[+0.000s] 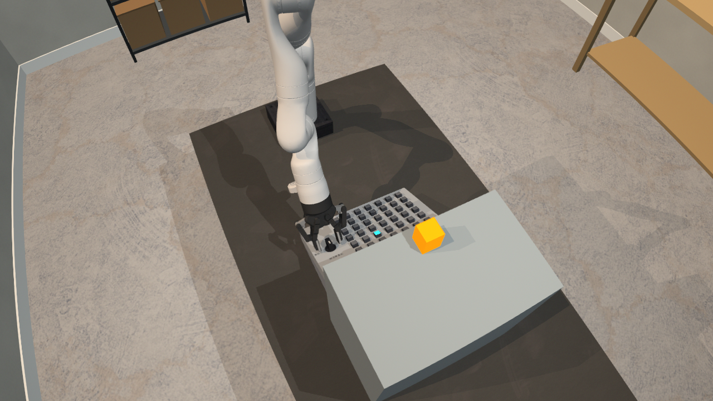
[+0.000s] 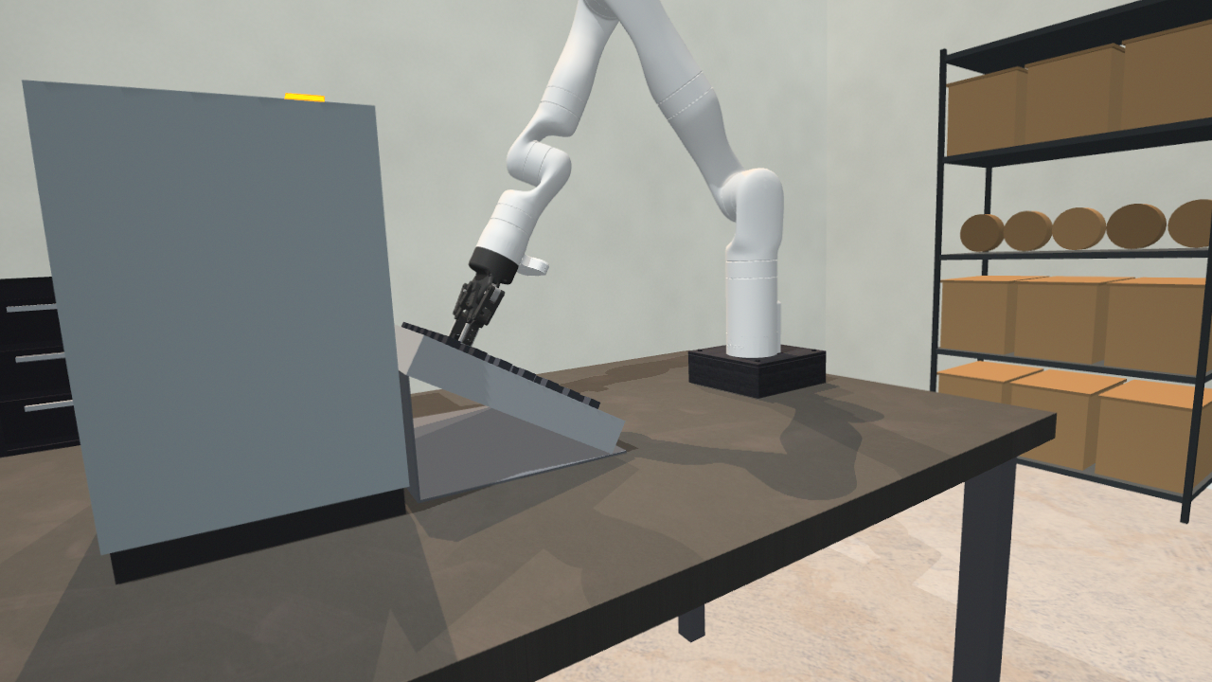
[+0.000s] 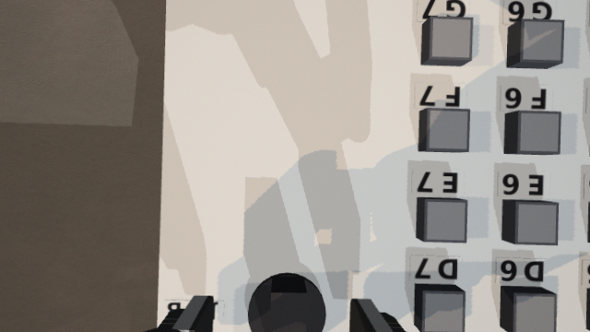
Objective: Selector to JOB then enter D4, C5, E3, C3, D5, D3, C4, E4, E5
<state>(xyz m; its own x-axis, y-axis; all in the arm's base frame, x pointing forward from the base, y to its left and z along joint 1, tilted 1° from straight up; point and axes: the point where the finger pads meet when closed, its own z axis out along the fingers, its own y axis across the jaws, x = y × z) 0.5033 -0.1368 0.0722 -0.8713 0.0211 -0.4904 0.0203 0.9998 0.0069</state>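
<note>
My hand is 1 cm short of the selector knob and 1 cm above it. The rest, counted from my hand: key D1: 1 cm ahead, 26 cm to the left, 2 cm below; then key E2: 2 cm behind, 23 cm to the left, 4 cm below; then sloped keypad panel: 3 cm ahead, 11 cm to the left, 6 cm below.
</note>
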